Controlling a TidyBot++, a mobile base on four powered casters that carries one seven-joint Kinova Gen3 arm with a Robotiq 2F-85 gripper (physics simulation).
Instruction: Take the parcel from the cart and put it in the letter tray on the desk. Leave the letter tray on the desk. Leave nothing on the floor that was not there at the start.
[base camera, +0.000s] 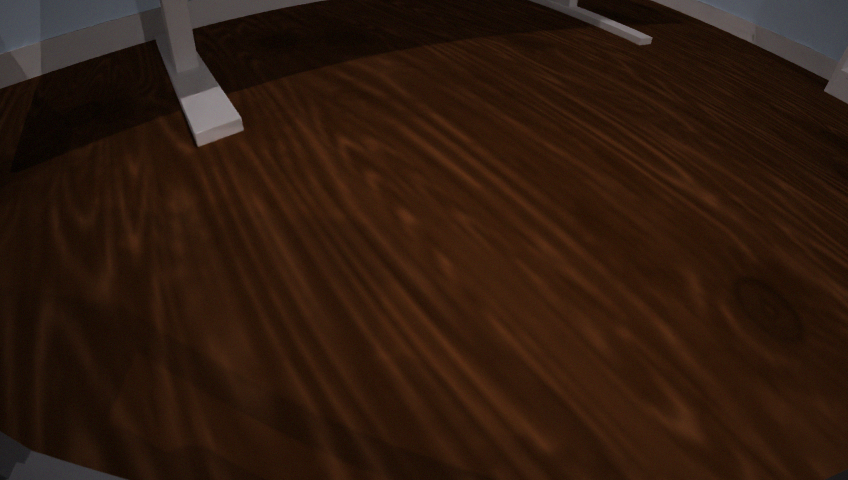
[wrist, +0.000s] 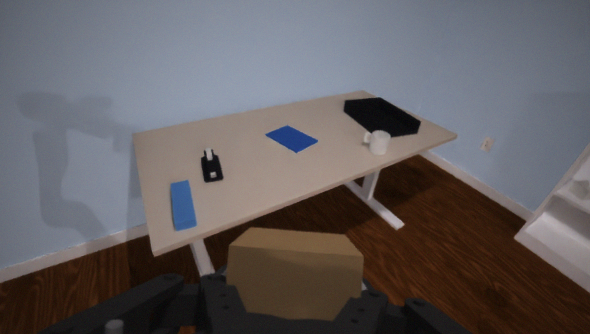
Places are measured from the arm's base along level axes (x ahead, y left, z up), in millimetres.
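Where they show: gripper, between the fingertips: (wrist: 294, 278).
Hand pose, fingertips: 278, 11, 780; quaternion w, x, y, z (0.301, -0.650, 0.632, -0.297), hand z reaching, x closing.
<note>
Each offset is from my fingertips to the top centre of the thing, as dx, dy, dz. "spot": to the spot under its first point. Level surfaces: height alone.
My gripper (wrist: 294, 278) is shut on the parcel @[-29, -1, +55] (wrist: 295, 275), a tan-brown box at the bottom middle of the wrist view, held in front of the desk's near edge. The desk @[dz -457] (wrist: 250, 175) has a beige top and stands beyond the parcel against the wall. The letter tray @[+1275, -362, -387] (wrist: 382, 116), black and open-topped, sits near the desk's far right corner, to the right of and beyond the parcel. The cart cannot be made out for certain in these views.
On the desk are a white mug @[spot: +910, -298, -391] (wrist: 380, 142) just in front of the tray, a dark blue flat item @[+981, +101, -449] (wrist: 291, 138), a black stapler-like object @[+679, +382, -387] (wrist: 212, 166) and a light blue block @[+464, +397, -427] (wrist: 183, 205). Desk feet (base camera: 211, 113) (wrist: 385, 212) stand on the floor. A white unit (wrist: 555, 235) is at right.
</note>
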